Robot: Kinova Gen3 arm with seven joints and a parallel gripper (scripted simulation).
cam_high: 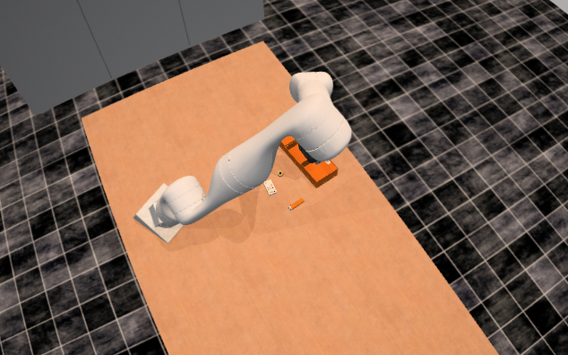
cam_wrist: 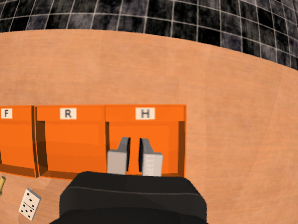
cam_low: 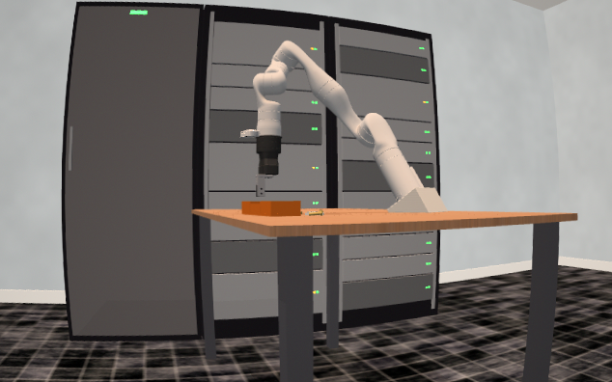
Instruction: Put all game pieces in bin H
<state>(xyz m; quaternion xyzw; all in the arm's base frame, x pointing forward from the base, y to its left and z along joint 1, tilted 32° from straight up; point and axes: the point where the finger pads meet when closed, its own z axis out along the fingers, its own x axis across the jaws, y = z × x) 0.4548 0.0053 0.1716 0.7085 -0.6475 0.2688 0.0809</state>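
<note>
The bin H lies 70 mm to the left of my hand, 50 mm below it and 10 mm behind it. From my hand the other things lie so: nut: 110 mm behind, 70 mm below, 40 mm to the left; orange battery: 120 mm behind, 80 mm to the right, 60 mm below; white spotted game piece: 160 mm behind, 70 mm below, 20 mm to the left.
</note>
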